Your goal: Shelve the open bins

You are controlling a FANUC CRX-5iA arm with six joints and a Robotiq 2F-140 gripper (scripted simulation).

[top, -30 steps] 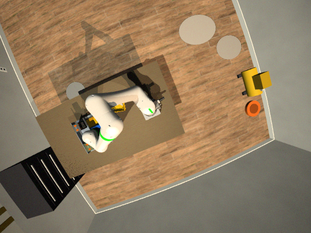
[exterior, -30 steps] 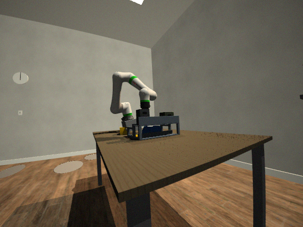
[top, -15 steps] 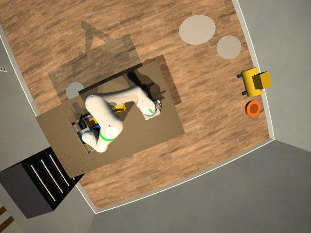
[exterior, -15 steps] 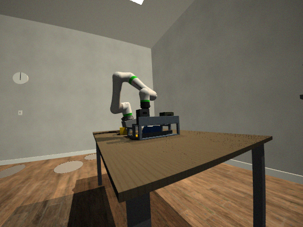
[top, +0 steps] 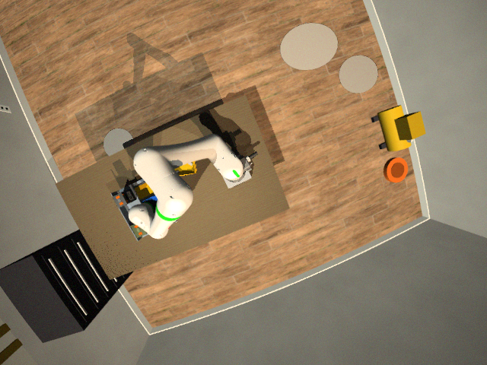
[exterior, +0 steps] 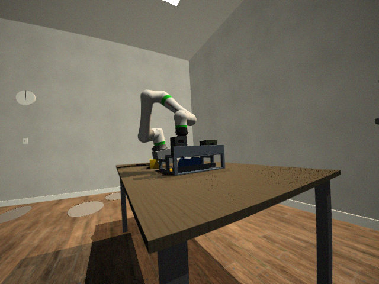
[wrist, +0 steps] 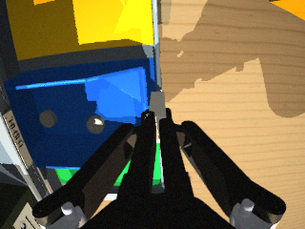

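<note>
Right now the yellow bin is 250 mm behind my hand, 100 mm to the right of it and 10 mm below it. Round my hand: blue bin (90 mm ahead, 10 mm to the right, 10 mm below); blue mark (90 mm ahead, 20 mm to the right, 40 mm below); green mark (110 mm ahead, 90 mm to the left, 40 mm below).
</note>
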